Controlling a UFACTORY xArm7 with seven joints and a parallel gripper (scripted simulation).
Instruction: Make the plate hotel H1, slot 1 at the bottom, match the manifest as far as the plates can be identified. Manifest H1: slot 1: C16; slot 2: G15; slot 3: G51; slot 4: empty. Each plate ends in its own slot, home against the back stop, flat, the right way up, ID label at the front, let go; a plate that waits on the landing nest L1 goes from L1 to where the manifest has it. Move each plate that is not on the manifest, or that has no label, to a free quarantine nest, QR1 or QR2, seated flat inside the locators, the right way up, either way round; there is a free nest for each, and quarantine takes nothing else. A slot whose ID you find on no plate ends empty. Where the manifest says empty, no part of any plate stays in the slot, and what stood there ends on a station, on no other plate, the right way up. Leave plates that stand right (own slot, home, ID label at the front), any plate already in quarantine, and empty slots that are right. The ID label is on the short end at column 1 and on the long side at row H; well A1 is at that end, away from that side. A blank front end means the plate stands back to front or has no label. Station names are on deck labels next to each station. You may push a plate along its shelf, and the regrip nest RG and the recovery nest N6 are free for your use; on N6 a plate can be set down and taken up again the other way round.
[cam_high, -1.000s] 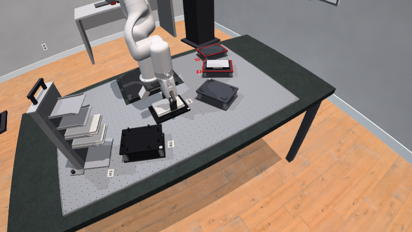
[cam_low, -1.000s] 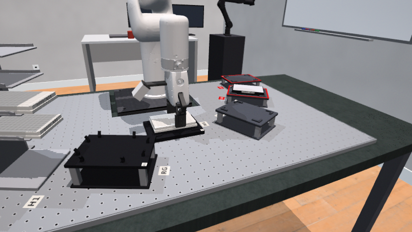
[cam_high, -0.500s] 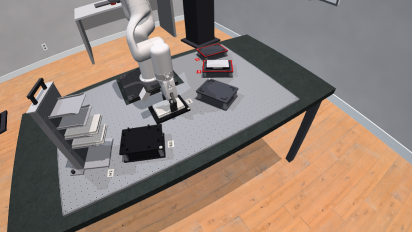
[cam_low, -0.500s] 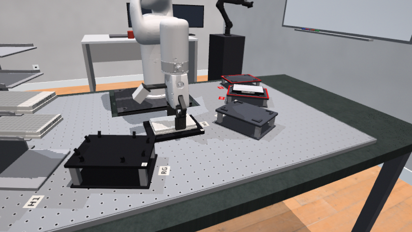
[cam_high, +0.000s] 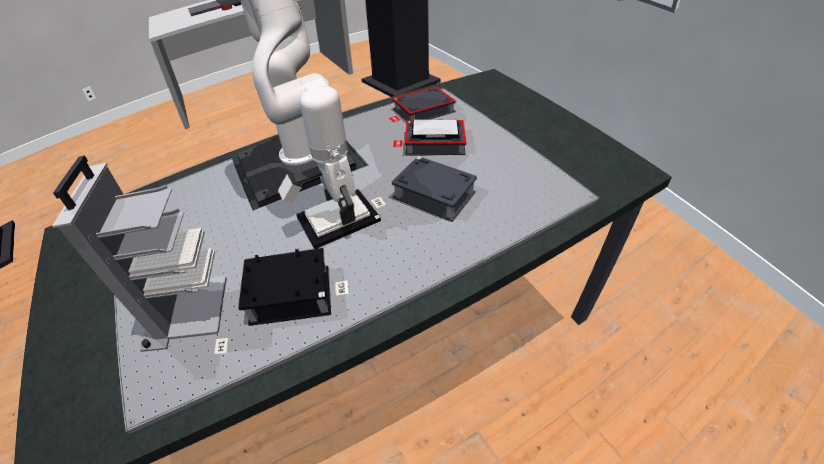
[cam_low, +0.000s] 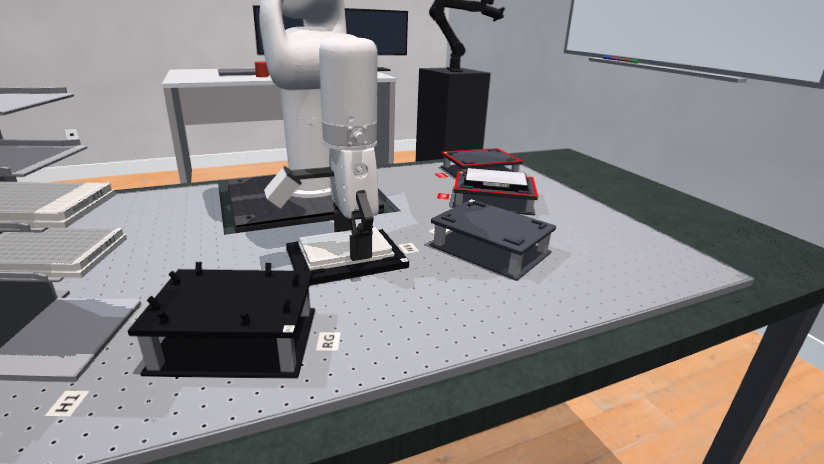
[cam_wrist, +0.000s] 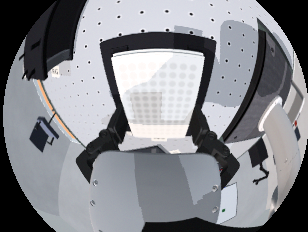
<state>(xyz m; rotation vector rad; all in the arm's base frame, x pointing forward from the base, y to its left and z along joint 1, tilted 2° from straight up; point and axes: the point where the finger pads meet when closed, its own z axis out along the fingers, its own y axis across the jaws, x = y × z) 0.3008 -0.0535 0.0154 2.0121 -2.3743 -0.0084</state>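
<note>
The flat black nest N6 lies 1 cm to the right of my hand and 3 cm below it. The rest, counted from my hand: deck label H1: 13 cm ahead, 37 cm to the right, 3 cm below; black regrip nest RG: 12 cm ahead, 20 cm to the right, 2 cm above; RG deck label: 17 cm ahead, 11 cm to the right, 3 cm below.
</note>
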